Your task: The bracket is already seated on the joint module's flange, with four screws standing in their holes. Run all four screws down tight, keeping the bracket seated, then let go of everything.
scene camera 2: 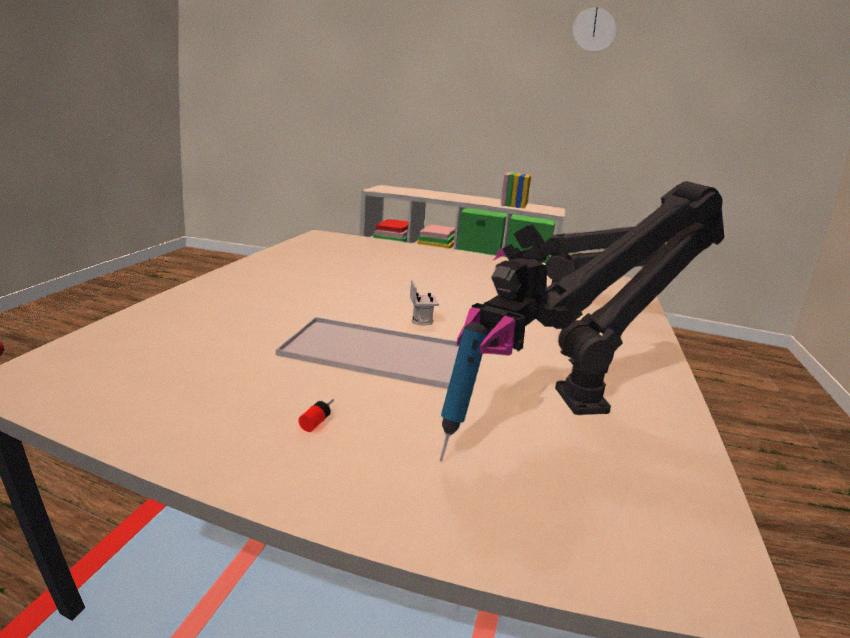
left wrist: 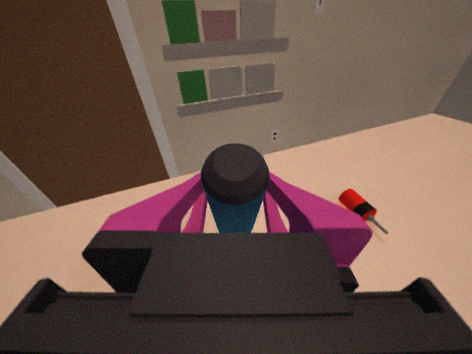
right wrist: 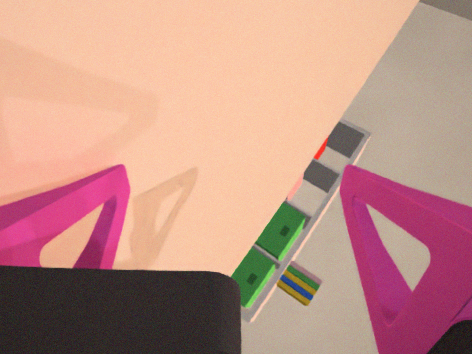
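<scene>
The grey joint module stands upright on the table, with the light bracket on top, one plate of it upright. Small dark screws stand up from it; their exact number and depth cannot be told. My left gripper is shut on the blue screwdriver, by its upper end. The screwdriver hangs slightly tilted, bit downward, in front of the tray and apart from the module. My right gripper is open and empty above the table, mostly hidden behind the left arm in the scene view.
A shallow grey tray lies between the module and the table's near edge. A short red screwdriver lies on the table. A shelf unit stands beyond the far table edge. The left arm's base stands right of the screwdriver.
</scene>
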